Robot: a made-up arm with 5 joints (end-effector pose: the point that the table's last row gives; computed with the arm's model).
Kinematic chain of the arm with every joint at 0, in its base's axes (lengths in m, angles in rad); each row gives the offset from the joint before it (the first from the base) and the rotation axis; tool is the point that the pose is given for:
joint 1: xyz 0 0 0.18 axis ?
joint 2: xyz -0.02 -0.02 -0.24 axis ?
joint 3: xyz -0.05 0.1 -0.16 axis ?
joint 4: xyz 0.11 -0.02 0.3 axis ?
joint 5: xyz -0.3 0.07 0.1 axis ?
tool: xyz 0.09 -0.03 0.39
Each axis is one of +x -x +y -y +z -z.
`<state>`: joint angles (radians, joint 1 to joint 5).
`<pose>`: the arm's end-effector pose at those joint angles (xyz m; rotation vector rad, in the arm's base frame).
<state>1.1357 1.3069 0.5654 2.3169 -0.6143</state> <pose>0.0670 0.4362 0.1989 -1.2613 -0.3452 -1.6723</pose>
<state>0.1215 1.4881 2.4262 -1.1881 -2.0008</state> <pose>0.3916 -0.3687 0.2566 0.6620 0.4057 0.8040</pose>
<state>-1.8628 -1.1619 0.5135 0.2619 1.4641</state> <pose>-0.4853 -0.4882 -0.0622 1.7060 0.0449 -1.8837</pose>
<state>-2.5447 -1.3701 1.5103 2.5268 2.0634</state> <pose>0.3923 0.2013 -0.0347 1.5493 1.4324 1.5917</pose>
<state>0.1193 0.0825 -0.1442 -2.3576 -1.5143</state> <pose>-0.3565 -0.1760 -0.2992 2.1100 1.5314 -0.7511</pose>
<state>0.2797 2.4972 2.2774 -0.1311 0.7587</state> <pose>-0.1334 -0.3864 -0.5691 -0.2028 -2.8845 1.1117</pose>
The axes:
joint 1: -z
joint 2: +x
joint 3: +z
joint 4: -x
joint 5: +z

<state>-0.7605 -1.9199 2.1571 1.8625 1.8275</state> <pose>-0.1680 -0.2631 0.2532 0.7759 -0.5193 -0.2027</pose>
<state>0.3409 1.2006 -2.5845 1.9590 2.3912</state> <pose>0.3497 0.0039 -0.2157 2.6823 0.8599 0.6492</pose>
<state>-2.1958 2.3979 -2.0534 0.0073 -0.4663</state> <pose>0.5053 0.3337 -0.3778 -1.7062 1.6966 -0.1429</pose>
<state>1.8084 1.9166 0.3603 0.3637 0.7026</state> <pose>-0.5711 0.4001 0.0328 0.1347 -1.6124 -0.6965</pose>
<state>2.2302 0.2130 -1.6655 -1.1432 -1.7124</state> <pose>0.5369 0.2392 0.3417 -0.6896 0.9154 0.4797</pose>
